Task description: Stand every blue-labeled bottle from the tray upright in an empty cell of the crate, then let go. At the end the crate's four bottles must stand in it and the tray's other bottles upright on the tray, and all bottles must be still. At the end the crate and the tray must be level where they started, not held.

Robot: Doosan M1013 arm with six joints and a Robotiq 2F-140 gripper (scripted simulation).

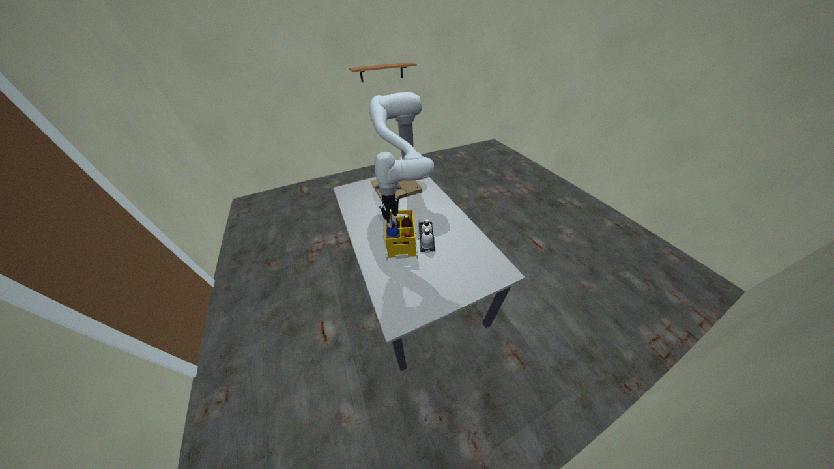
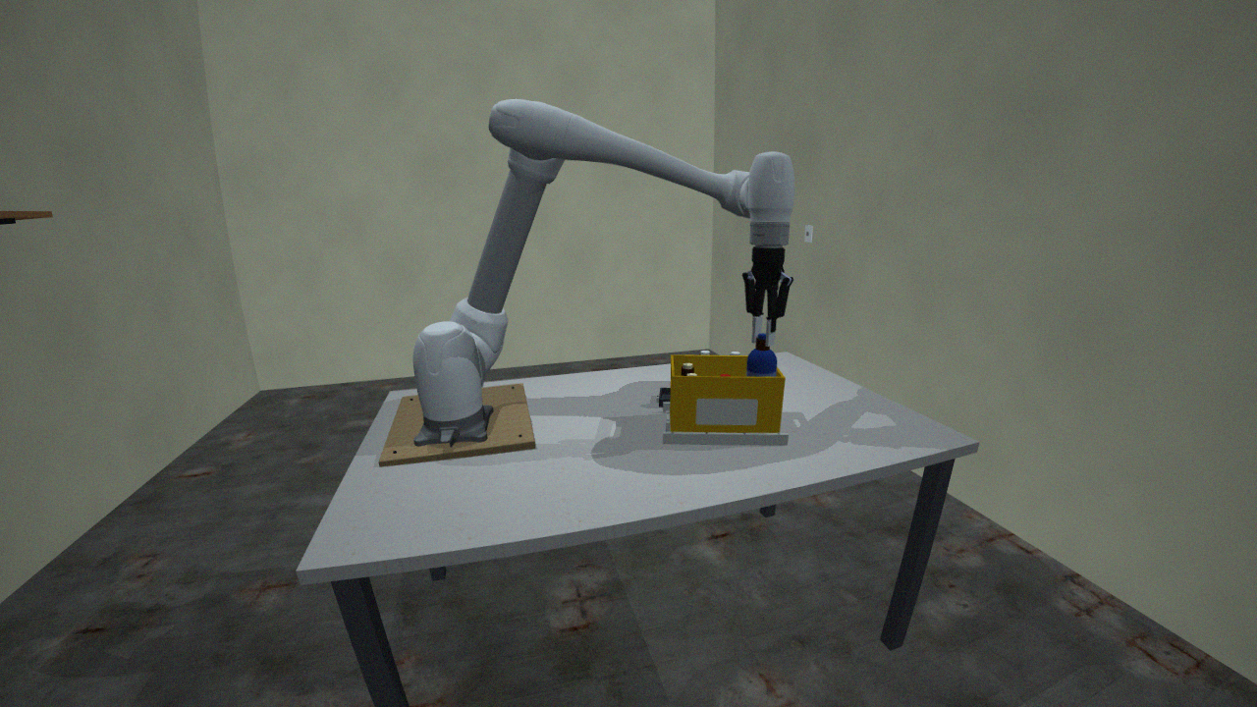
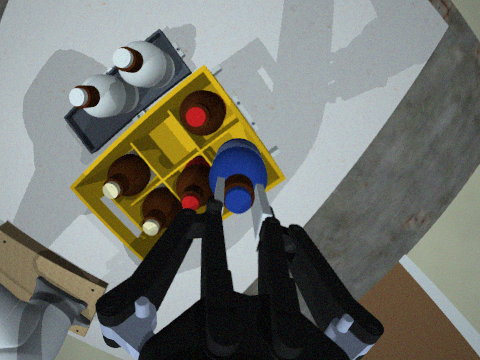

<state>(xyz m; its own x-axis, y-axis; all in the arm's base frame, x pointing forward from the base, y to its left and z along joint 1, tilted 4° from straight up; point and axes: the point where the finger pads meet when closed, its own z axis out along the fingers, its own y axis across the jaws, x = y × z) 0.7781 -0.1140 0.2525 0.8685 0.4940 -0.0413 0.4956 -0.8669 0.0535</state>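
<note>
Now: the blue-labeled bottle 90 mm below my hand. The rest, counted from my hand: yellow crate 190 mm below, 80 mm behind, 60 mm to the left.
</note>
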